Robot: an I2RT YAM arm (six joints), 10 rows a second.
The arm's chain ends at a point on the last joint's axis. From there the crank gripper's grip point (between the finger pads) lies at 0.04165 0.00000 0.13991 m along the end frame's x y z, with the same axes.
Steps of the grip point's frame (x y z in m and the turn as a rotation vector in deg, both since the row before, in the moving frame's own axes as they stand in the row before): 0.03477 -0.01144 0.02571 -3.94 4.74 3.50; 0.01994 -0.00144 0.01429 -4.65 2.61 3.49; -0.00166 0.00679 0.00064 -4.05 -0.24 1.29; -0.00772 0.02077 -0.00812 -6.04 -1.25 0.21; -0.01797 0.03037 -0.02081 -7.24 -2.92 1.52
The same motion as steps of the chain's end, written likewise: 0.02374 -0.02381 0.03004 -3.94 4.74 3.50; 0.01405 -0.01542 0.01689 -4.65 2.61 3.49; -0.00095 -0.00403 0.00085 -4.05 -0.24 1.29; -0.00464 0.00585 -0.00821 -6.04 -1.25 0.21; -0.01056 0.01161 -0.02156 -7.24 -2.92 1.52
